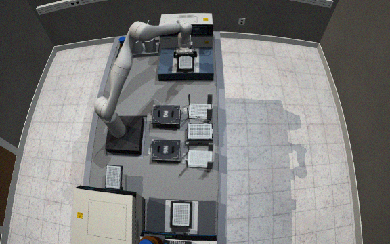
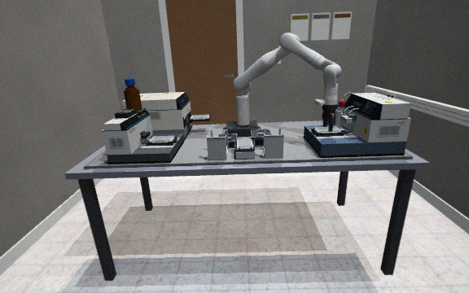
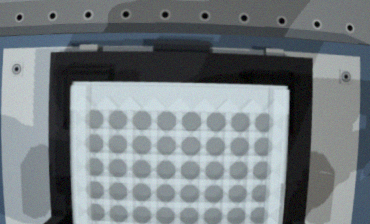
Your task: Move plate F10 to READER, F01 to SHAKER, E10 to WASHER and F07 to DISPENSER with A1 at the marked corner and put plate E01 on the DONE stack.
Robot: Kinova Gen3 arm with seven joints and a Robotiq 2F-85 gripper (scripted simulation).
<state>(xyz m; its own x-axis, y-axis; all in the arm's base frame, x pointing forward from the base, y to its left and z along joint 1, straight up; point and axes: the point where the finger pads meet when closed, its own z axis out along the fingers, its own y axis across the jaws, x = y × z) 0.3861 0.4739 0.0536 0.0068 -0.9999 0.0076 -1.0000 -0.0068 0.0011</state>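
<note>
Right now the washer nest is 20 mm below my hand. Also, from my hand: dark pull-out tray: 370 mm behind, 780 mm to the right; then regrip nest: 100 mm behind, 370 mm to the right, 50 mm below.
</note>
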